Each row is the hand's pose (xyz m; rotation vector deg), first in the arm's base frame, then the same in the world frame.
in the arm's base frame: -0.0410 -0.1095 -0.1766 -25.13 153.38 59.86
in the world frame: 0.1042 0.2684 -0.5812 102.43 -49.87 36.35
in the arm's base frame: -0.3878 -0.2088 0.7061 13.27 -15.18 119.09
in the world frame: -0.3593 0.8033 0.0579 -2.83 -84.49 -94.64
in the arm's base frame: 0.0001 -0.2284 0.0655 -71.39 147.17 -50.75
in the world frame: 0.0003 0.5161 -0.5332 145.61 35.71 65.94
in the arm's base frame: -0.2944 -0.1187 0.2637 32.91 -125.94 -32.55
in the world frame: -0.1317 0.4860 -0.1872 64.54 -15.53 87.22
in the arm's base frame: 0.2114 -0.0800 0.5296 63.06 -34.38 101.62
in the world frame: -0.4814 0.7377 -0.5647 -35.47 -124.69 -100.89
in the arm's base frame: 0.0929 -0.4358 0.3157 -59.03 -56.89 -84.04
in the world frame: -0.0653 0.8477 -0.5308 -28.22 -94.14 74.24
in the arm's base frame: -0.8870 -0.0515 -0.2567 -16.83 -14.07 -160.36
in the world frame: 0.3514 -0.0218 0.1805 -30.09 -73.77 -11.71
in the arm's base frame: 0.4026 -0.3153 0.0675 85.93 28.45 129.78
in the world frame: -0.0530 0.6769 -0.9086 -11.62 -139.75 -26.80
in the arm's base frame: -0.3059 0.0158 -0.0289 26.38 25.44 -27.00
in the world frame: -0.0105 0.2025 -0.2809 -87.63 40.79 66.84
